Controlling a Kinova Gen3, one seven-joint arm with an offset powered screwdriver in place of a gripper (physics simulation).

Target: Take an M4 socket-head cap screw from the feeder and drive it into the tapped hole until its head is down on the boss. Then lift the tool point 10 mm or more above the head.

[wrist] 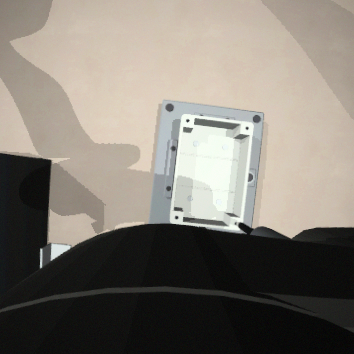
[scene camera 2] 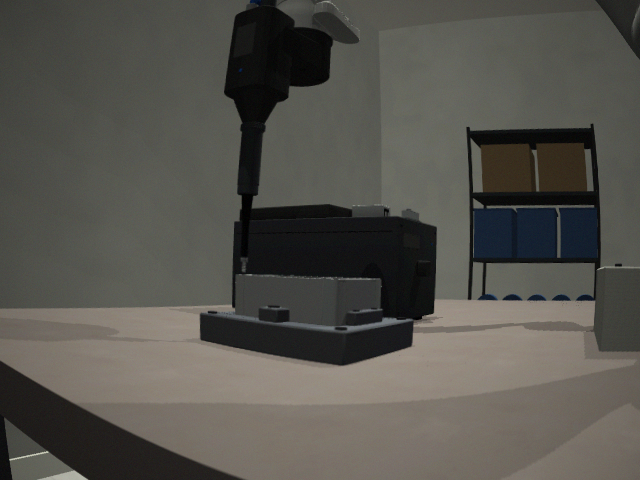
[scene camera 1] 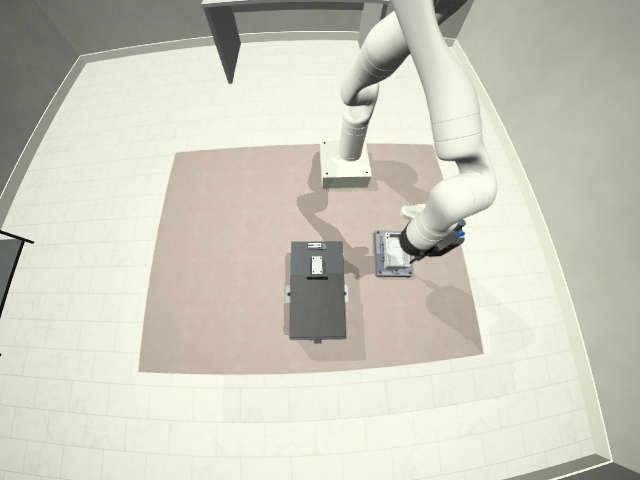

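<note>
I am looking at a dark screw feeder and a grey fixture plate in the pictures.
</note>
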